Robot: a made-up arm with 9 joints. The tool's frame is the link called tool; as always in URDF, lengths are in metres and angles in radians. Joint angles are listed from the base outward.
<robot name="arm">
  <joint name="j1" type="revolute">
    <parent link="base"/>
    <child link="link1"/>
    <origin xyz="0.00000 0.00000 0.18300" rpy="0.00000 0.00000 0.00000"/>
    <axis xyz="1 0 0"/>
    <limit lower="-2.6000" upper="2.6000"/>
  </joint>
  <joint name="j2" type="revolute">
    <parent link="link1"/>
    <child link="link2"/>
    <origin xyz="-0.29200 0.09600 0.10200" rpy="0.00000 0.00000 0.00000"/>
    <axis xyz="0 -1 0"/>
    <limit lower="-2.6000" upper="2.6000"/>
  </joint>
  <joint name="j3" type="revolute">
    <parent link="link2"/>
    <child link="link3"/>
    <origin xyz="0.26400 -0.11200 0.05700" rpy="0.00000 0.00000 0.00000"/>
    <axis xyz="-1 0 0"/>
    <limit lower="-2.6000" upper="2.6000"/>
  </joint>
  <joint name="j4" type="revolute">
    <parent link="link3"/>
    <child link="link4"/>
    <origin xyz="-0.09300 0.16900 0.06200" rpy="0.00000 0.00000 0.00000"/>
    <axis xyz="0 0 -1"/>
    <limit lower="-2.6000" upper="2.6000"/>
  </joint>
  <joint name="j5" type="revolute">
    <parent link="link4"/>
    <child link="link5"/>
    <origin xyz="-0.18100 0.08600 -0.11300" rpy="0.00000 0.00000 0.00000"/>
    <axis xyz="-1 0 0"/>
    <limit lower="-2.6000" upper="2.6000"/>
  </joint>
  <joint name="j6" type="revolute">
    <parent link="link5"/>
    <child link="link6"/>
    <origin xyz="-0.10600 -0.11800 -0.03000" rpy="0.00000 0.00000 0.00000"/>
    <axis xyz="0 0 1"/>
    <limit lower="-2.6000" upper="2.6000"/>
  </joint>
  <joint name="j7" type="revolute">
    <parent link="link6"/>
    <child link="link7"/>
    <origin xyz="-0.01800 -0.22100 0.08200" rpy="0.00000 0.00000 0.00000"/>
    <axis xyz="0 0 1"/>
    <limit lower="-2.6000" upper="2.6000"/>
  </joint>
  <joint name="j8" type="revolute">
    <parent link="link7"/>
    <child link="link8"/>
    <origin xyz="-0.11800 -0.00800 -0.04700" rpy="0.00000 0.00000 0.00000"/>
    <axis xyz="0 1 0"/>
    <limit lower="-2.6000" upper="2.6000"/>
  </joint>
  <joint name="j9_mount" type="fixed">
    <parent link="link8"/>
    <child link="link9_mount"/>
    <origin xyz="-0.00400 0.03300 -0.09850" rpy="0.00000 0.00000 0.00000"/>
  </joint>
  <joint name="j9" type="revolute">
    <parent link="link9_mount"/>
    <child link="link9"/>
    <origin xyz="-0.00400 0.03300 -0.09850" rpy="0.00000 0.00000 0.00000"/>
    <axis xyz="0 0 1"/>
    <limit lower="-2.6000" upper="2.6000"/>
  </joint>
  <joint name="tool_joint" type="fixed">
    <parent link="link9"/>
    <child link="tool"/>
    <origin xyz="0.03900 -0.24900 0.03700" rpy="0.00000 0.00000 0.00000"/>
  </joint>
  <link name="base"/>
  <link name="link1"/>
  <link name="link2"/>
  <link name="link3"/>
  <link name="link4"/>
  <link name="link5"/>
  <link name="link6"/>
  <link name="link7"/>
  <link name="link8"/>
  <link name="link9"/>
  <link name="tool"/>
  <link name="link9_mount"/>
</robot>
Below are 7 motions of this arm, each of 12 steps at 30 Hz.
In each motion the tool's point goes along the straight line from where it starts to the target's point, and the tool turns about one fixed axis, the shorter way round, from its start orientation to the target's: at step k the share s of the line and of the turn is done. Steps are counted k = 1, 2, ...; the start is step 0. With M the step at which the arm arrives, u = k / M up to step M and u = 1 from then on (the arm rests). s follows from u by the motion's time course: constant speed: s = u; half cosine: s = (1 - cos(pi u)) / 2; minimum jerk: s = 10 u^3 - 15 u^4 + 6 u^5.
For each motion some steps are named. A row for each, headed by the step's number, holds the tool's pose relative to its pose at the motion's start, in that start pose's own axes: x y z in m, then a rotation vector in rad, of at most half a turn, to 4 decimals.
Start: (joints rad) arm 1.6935 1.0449 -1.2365 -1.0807 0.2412 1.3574 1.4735 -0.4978 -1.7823
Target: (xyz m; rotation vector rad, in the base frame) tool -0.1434 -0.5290 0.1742 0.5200 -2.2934 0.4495
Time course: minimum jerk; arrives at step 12
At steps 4, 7, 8, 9, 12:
4: -0.0234 0.0343 0.0175 0.0126 0.0204 -0.0727
7: -0.0730 0.1067 0.0546 0.0392 0.0634 -0.2262
8: -0.0882 0.1290 0.0660 0.0474 0.0767 -0.2735
9: -0.1001 0.1464 0.0748 0.0538 0.0870 -0.3104
12: -0.1117 0.1633 0.0835 0.0600 0.0971 -0.3462

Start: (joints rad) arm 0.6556 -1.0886 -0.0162 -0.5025 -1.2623 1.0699 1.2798 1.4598 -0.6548
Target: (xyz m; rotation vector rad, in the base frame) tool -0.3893 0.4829 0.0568 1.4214 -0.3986 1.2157
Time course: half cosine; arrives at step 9
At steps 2, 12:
2: 0.0162 0.0074 -0.0058 0.0283 -0.0383 -0.0148
12: 0.1383 0.0628 -0.0498 0.2419 -0.3276 -0.1268

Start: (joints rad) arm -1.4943 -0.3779 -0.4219 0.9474 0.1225 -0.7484 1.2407 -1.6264 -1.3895
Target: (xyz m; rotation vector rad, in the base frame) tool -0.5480 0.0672 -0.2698 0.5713 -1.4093 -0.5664
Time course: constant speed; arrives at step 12
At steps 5, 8, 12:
5: -0.0101 -0.0587 -0.0082 0.1511 0.2854 -0.2342
8: -0.0162 -0.0940 -0.0131 0.2418 0.4567 -0.3747
12: -0.0243 -0.1410 -0.0197 0.3627 0.6850 -0.5621

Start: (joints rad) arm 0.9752 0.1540 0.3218 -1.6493 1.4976 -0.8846 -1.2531 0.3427 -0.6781
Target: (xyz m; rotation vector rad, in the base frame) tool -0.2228 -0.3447 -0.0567 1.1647 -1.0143 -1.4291
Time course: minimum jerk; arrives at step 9
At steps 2, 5, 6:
2: 0.0018 -0.0038 0.0113 -0.0049 -0.0260 0.0094
5: 0.0144 -0.0297 0.0895 -0.0385 -0.2052 0.0740
6: 0.0189 -0.0389 0.1172 -0.0504 -0.2688 0.0969

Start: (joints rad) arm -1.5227 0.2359 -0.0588 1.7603 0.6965 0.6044 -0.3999 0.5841 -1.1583
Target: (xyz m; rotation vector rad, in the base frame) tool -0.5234 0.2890 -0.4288 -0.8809 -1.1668 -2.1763
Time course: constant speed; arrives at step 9
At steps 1, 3, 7, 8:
1: 0.0172 0.0192 -0.0115 0.0425 -0.0132 0.0556
3: 0.0516 0.0576 -0.0344 0.1276 -0.0395 0.1667
7: 0.1204 0.1344 -0.0802 0.2978 -0.0921 0.3889
8: 0.1376 0.1536 -0.0916 0.3404 -0.1053 0.4445

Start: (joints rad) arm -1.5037 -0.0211 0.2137 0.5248 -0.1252 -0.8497 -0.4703 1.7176 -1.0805
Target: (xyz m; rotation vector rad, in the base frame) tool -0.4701 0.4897 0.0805 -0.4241 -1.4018 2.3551
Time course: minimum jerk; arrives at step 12
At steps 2, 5, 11, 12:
2: -0.0128 -0.0030 0.0107 -0.0297 0.0126 -0.0359
5: -0.1251 -0.0297 0.1043 -0.2901 0.1234 -0.3508
11: -0.3590 -0.0852 0.2995 -0.8326 0.3543 -1.0070
12: -0.3609 -0.0857 0.3010 -0.8368 0.3561 -1.0122

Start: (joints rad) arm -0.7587 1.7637 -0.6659 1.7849 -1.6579 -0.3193 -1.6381 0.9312 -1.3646
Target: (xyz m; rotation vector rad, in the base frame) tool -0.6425 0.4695 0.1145 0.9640 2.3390 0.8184
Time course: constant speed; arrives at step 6
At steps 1, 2, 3, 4, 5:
1: 0.0078 0.0071 0.0066 -0.0252 -0.0240 0.0421
2: 0.0156 0.0141 0.0131 -0.0503 -0.0480 0.0842
3: 0.0234 0.0212 0.0197 -0.0755 -0.0720 0.1263
4: 0.0311 0.0282 0.0262 -0.1007 -0.0960 0.1684
5: 0.0389 0.0353 0.0328 -0.1258 -0.1201 0.2105

